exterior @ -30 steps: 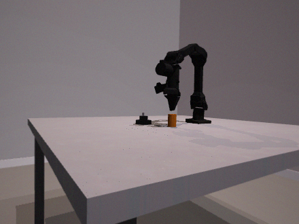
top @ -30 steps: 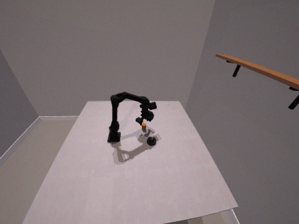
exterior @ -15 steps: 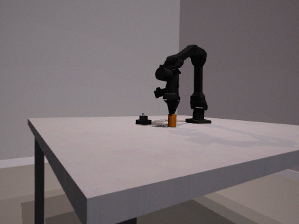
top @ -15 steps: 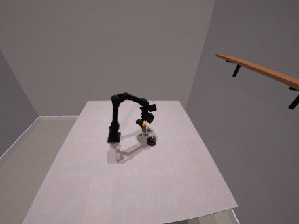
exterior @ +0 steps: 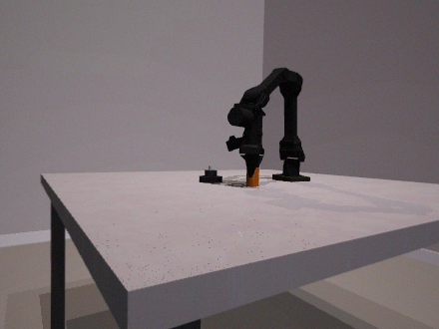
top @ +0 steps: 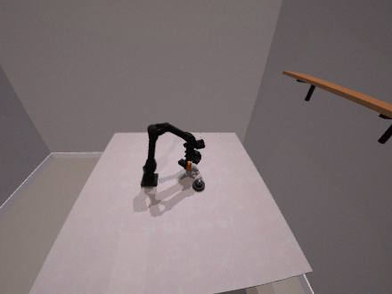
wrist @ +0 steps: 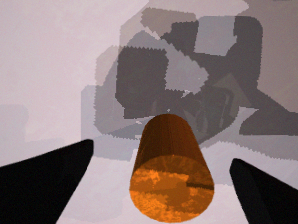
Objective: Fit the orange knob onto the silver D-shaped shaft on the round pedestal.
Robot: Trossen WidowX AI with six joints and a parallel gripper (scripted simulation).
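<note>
Right now my gripper tip is 1 cm below the orange knob. The rest, counted from my gripper tip: black pedestal (5 cm ahead, 17 cm to the right).
</note>
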